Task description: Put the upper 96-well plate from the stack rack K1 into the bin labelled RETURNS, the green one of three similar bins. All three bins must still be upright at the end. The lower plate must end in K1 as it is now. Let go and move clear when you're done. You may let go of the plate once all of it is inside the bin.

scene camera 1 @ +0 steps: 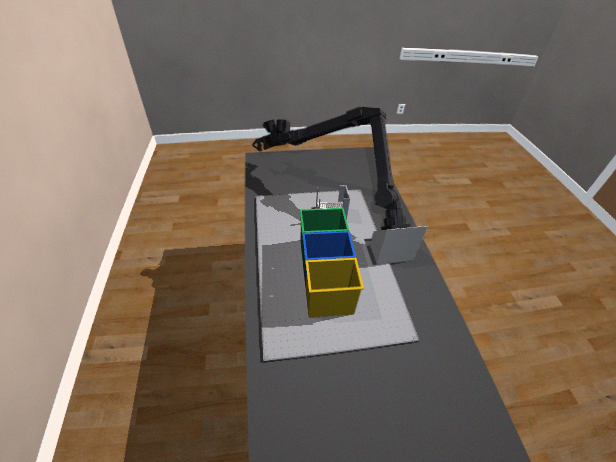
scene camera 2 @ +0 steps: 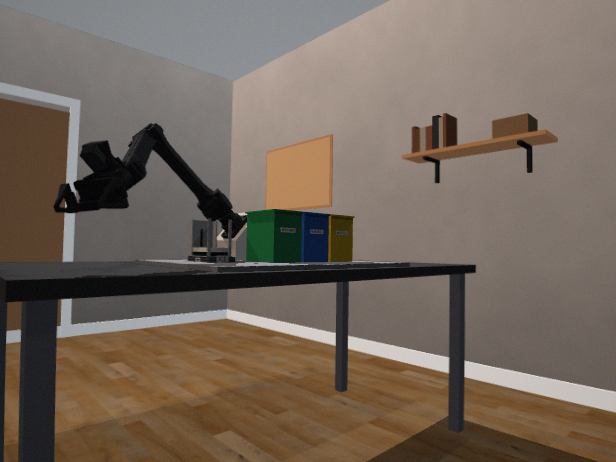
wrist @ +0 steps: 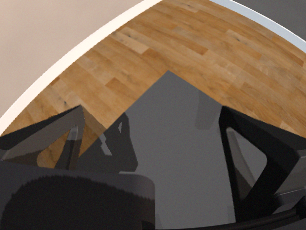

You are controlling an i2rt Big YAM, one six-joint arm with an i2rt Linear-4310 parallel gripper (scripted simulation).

Labels:
green bin: scene camera 1; scene camera 2; not seen in the wrist view (out of frame)
yellow bin: scene camera 1; scene camera 2; not seen in the wrist view (out of frame)
blue bin: scene camera 1 319,245; scene camera 2 315,226; not seen in the wrist view (out of frame)
same spot on yellow bin: (scene camera 2: 340,248) = (scene camera 1: 307,294)
same spot on green bin: (scene camera 1: 329,219) = (scene camera 2: 254,227)

